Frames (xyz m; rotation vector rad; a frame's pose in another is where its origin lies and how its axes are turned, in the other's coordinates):
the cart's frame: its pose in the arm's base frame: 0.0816 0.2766 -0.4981 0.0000 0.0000 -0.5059
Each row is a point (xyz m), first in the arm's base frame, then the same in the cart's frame.
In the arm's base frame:
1: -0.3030 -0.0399 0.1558
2: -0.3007 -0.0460 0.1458
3: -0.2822 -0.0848 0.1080
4: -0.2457 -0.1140 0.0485
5: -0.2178 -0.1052 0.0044
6: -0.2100 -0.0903 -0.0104
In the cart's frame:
1: -0.1831 -0.4632 0.6539
2: -0.1781 -0.4675 0.6439
3: -0.1431 -0.4924 0.6061
4: -0.0970 -0.5003 0.5466
5: -0.0769 -0.4791 0.5025
6: -0.0773 -0.4622 0.4877

